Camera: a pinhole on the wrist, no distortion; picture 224 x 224 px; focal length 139.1 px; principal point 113.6 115.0 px. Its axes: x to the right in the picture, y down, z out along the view. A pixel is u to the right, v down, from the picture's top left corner.
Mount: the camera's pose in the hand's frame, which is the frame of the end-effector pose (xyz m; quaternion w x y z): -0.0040 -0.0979 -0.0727 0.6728 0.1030 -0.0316 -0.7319
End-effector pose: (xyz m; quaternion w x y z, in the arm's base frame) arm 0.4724 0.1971 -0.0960 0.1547 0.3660 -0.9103 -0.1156
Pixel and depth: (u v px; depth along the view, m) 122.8 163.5 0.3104
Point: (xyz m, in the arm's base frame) 0.4528 0.0822 -0.3686
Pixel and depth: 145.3 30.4 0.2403
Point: 0.6617 0.2349 -0.3064
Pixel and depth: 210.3 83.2 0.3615
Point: 0.7388 0.0789 -0.4710
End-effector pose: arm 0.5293 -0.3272 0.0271 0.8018 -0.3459 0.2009 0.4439
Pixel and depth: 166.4 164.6 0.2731
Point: 0.7484 -0.2484 0.2326
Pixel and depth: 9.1 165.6 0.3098
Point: 0.4870 -0.0542 0.1395
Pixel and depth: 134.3 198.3 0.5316
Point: 0.8581 0.0575 0.3357
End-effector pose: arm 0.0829 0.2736 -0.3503 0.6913 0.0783 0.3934 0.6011
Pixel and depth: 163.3 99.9 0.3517
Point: 0.4397 0.1923 -0.2734
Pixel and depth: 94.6 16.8 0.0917
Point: 0.1573 0.1775 -0.3593
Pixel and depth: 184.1 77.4 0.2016
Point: 0.3157 0.1621 -0.3574
